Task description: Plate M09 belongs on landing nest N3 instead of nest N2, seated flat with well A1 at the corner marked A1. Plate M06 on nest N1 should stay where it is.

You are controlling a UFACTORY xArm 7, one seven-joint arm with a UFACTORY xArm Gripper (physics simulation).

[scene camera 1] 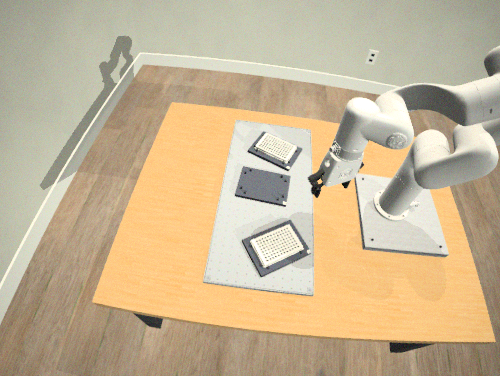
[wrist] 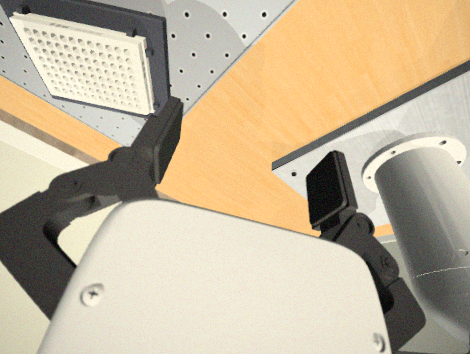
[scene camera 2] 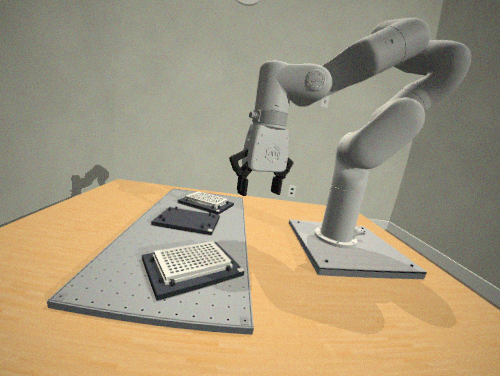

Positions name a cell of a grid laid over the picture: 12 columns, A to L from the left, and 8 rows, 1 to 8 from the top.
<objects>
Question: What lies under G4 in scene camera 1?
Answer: A landing nest.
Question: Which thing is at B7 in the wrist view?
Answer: The gripper.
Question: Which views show the gripper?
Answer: Scene camera 1, the wrist view and scene camera 2: all of them.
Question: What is the gripper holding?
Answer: Nothing.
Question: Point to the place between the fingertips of the gripper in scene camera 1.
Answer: H5
</objects>
